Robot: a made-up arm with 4 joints. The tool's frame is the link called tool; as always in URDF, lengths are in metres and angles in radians. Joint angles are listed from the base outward. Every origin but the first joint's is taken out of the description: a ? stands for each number. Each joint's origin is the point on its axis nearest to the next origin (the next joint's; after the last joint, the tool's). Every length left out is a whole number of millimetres.
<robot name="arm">
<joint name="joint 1" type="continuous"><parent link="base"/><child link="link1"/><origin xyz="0 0.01 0.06" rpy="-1.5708 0 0"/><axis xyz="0 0 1"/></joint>
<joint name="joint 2" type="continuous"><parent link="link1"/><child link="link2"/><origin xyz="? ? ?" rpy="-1.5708 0 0"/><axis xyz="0 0 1"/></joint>
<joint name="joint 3" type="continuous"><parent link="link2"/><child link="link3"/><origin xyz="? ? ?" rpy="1.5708 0 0"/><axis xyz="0 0 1"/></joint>
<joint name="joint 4" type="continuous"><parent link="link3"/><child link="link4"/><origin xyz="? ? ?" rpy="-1.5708 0 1.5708"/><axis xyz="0 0 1"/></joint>
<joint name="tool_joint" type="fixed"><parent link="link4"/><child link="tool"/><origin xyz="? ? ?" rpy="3.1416 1.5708 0"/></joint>
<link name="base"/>
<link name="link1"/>
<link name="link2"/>
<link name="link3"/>
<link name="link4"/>
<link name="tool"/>
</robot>
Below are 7 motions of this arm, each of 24 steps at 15 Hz.
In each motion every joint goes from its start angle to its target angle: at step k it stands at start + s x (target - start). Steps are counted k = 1, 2, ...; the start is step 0. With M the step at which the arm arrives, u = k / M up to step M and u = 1 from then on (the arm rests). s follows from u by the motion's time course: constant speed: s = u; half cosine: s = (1 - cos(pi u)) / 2; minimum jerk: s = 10 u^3 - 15 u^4 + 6 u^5.
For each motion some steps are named. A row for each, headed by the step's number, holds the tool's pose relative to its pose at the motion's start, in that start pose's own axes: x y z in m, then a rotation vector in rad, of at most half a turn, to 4 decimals.
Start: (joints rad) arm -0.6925 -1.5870 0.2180 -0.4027
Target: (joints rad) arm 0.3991 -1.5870 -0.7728 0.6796
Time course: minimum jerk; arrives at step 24
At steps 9, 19, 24:
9: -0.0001 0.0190 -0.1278 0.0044 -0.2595 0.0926
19: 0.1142 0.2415 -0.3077 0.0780 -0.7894 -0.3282
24: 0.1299 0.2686 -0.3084 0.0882 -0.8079 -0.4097

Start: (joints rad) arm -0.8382 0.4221 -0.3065 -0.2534
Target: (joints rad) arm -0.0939 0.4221 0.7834 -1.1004
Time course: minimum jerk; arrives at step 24
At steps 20, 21, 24:
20: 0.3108 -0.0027 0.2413 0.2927 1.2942 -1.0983
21: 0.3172 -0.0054 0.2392 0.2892 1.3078 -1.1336
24: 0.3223 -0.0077 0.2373 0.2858 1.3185 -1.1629

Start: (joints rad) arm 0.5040 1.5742 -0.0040 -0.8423
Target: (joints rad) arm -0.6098 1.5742 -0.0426 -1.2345
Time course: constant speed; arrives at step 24
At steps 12, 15, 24:
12: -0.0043 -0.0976 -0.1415 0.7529 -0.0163 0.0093
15: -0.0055 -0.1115 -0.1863 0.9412 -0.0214 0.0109
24: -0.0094 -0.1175 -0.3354 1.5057 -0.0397 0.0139

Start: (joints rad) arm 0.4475 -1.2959 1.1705 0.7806
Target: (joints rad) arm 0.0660 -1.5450 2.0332 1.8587
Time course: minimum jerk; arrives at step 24
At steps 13, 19, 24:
13: -0.0841 -0.1545 -0.0117 -0.7857 0.3894 0.3192
19: -0.1331 -0.2710 0.0479 -1.1823 0.5908 0.6445
24: -0.1388 -0.2915 0.0636 -1.2426 0.6212 0.7146

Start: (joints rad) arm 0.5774 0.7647 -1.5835 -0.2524
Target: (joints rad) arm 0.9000 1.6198 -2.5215 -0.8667
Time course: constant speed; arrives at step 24
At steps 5, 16, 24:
5: 0.0056 -0.0009 0.0446 -0.0439 -0.1212 0.1134
16: 0.0262 -0.0108 0.1359 -0.0859 -0.2832 0.5414
24: 0.0612 -0.0267 0.2027 -0.0615 -0.2677 0.9597

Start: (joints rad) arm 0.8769 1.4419 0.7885 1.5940
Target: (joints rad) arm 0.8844 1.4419 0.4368 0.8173
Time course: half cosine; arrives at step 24
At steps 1, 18, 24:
1: 0.0002 0.0002 0.0006 0.0033 0.0001 -0.0015
18: 0.0413 -0.0038 0.1100 0.6528 -0.0888 -0.2916
24: 0.0449 -0.0118 0.1253 0.7624 -0.1243 -0.3374

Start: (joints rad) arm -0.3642 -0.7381 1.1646 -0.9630
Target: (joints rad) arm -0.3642 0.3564 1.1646 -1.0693
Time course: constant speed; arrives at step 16
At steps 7, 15, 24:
7: -0.0531 -0.1144 -0.0438 0.4862 -0.1581 -0.1046
15: -0.1144 -0.2017 -0.1593 1.0409 -0.3468 -0.2165
24: -0.1213 -0.2078 -0.1774 1.1100 -0.3712 -0.2299

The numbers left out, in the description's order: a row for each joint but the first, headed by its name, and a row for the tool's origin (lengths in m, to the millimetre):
joint 2: -0.09 0.2 0
joint 3: 0.01 0.36 0
joint 4: -0.14 -0.02 0
tool: 0 -0.18 0

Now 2 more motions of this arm.
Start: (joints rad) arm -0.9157 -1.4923 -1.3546 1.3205
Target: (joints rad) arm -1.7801 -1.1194 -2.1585 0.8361
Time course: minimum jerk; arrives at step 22
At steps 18, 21, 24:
18: 0.3309 -0.1292 -0.0684 0.1936 -1.2088 -0.4145
21: 0.3441 -0.1351 -0.0630 0.2128 -1.2754 -0.4195
24: 0.3443 -0.1352 -0.0629 0.2131 -1.2768 -0.4196

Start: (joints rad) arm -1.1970 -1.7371 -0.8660 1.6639
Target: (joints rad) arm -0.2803 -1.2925 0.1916 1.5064
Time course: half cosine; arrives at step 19
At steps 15, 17, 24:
15: -0.1556 -0.2403 0.4071 0.7671 0.6727 0.9285
17: -0.1459 -0.2731 0.4335 0.8696 0.7108 1.0085
24: -0.1418 -0.2846 0.4417 0.9062 0.7228 1.0360

